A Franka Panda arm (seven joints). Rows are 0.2 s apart.
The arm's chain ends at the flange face. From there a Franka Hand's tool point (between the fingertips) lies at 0.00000 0.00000 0.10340 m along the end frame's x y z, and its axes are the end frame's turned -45 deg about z.
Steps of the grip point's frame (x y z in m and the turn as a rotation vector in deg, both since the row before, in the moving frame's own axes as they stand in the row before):
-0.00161 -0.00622 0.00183 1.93 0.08 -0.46
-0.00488 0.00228 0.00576 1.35 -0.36 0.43
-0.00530 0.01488 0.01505 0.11 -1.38 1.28
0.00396 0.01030 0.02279 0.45 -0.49 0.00
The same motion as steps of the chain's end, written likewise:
-0.00317 -0.00070 0.00189 1.42 -1.31 -0.46
0.00034 0.00633 0.00579 0.70 -1.21 0.43
0.00869 0.01267 0.01508 -0.90 -1.05 1.28
0.01128 0.00443 0.02280 -0.03 -0.66 0.00

